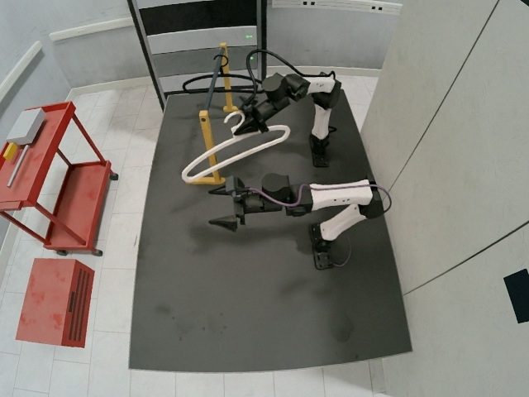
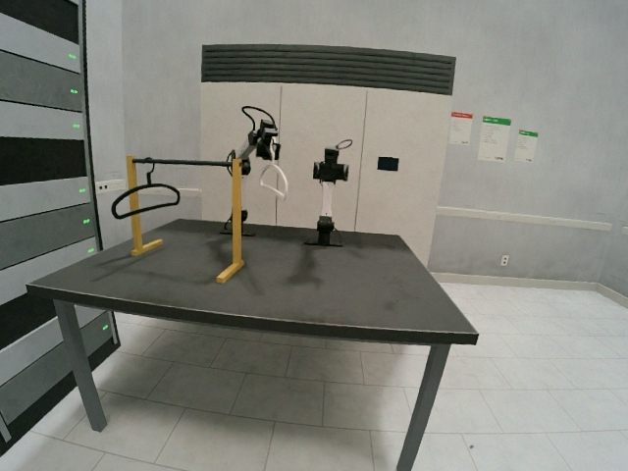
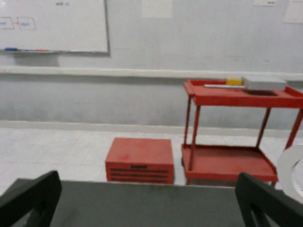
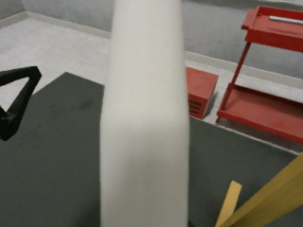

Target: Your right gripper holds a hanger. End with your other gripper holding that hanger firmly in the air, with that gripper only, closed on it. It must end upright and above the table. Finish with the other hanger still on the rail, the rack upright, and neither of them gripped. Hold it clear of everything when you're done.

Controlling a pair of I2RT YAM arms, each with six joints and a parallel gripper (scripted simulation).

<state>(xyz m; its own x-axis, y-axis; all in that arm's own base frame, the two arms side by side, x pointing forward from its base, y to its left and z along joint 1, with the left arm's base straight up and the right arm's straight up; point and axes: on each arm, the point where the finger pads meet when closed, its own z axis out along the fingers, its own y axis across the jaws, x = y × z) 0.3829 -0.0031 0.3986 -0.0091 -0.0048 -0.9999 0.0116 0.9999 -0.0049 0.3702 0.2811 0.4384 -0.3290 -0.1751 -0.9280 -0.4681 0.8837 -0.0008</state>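
The white hanger is 250 mm to the right of my left hand, 40 mm behind it and 10 mm above it. From my left hand the other things lie so: black hanger (740 mm to the right, 100 mm ahead, 80 mm below); then yellow rack (590 mm to the right, 190 mm below, 100 mm ahead).
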